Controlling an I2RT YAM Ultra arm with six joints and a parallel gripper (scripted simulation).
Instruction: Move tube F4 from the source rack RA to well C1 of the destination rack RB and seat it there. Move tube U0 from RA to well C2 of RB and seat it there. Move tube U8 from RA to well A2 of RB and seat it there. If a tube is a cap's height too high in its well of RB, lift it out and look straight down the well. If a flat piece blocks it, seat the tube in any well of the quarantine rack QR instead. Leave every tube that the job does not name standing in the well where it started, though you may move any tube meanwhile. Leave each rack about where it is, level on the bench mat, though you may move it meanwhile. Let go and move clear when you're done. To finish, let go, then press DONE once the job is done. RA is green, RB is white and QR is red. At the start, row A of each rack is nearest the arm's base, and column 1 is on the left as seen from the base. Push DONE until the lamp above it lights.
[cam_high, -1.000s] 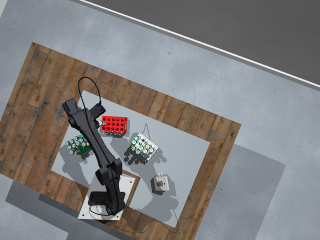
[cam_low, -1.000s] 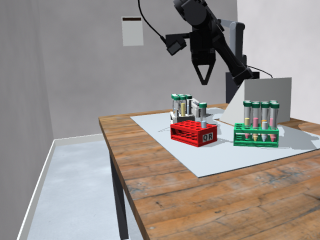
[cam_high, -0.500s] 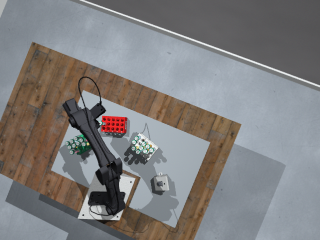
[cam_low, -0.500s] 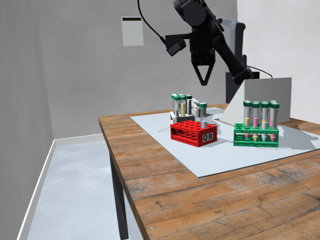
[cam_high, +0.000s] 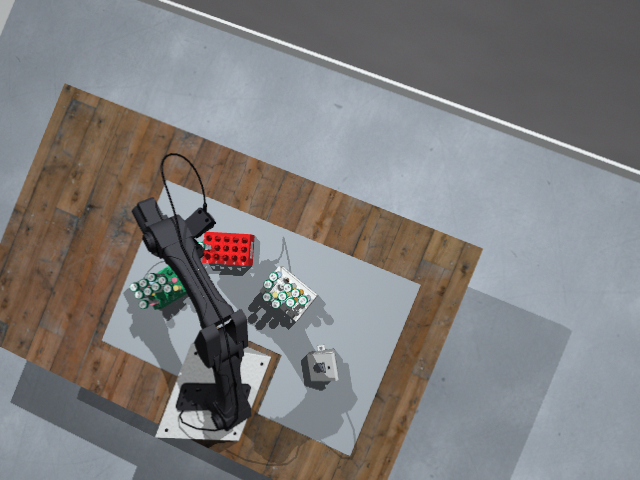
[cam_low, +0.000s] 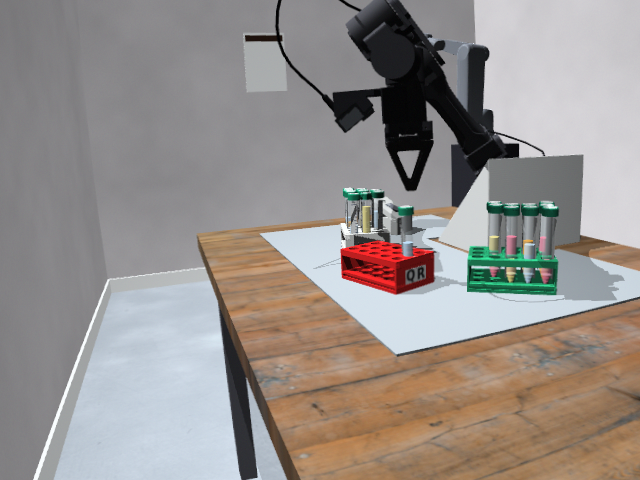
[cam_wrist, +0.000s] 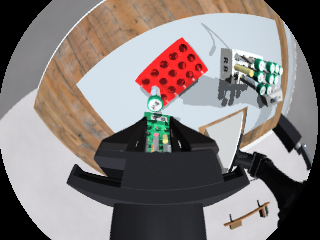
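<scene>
Now: the tube 90 mm below my hand and 10 mm ahead of it. Also, from my hand: red rack QR: 130 mm below, 50 mm to the right, 20 mm ahead; tube with yellow filling: 200 mm to the right, 90 mm below, 30 mm behind; white rack RB: 240 mm to the right, 130 mm below, 50 mm behind.
</scene>
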